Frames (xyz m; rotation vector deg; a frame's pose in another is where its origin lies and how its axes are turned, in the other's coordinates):
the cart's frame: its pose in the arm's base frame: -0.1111 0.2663 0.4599 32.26 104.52 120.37
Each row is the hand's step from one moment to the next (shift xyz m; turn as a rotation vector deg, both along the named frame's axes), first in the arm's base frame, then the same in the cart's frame.
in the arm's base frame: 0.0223 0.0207 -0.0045 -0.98 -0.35 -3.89
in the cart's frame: -0.0103 -0.0069 0.0282 0.33 -3.82 -1.22
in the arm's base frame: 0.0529 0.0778 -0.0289 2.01 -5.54 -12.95
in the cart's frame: -0.0126 -0.0385 0.0897 -5.60 -11.93 -5.36
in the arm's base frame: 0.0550 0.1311 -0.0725 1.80 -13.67 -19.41
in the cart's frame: 0.0064 -0.0894 0.1320 -9.85 -17.12 -13.29
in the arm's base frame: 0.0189 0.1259 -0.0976 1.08 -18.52 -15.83
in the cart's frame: 0.0333 -0.1145 0.1073 -11.16 -12.89 -17.44
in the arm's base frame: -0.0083 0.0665 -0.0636 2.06 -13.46 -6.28
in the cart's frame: 0.0325 -0.0729 0.0465 -8.73 -4.17 -11.46
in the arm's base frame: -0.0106 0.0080 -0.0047 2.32 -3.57 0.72
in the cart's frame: 0.0126 -0.0061 0.0013 -3.64 1.30 -1.91
